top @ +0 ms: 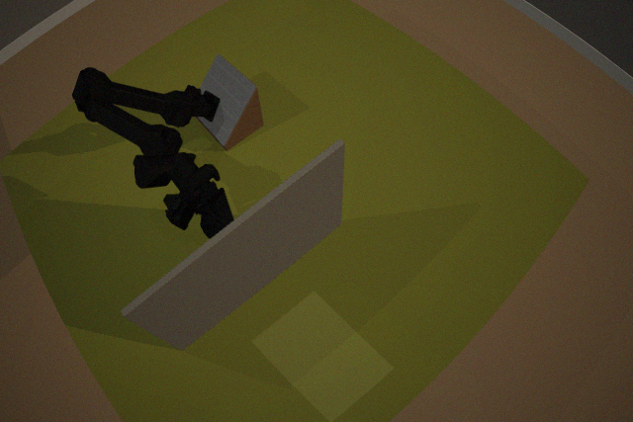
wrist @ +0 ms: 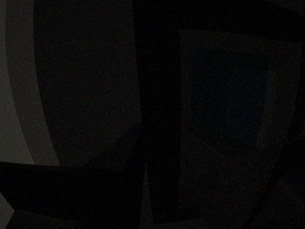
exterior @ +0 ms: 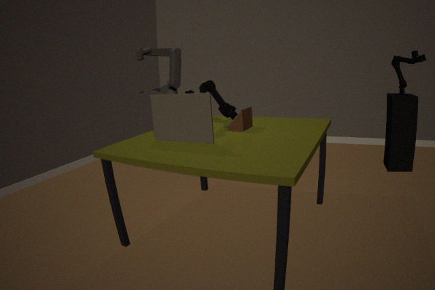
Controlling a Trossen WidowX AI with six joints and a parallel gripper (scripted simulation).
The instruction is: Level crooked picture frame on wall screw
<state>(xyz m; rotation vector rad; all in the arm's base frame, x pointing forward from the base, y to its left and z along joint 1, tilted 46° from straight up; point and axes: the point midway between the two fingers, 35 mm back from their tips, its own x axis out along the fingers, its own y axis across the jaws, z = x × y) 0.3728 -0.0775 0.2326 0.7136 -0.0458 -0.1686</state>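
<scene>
Now: the dark picture frame 10 mm ahead of my gripper tip and 50 mm below it. Round my gripper tip: upright board 20 mm ahead, 10 mm to the right, 60 mm below.
</scene>
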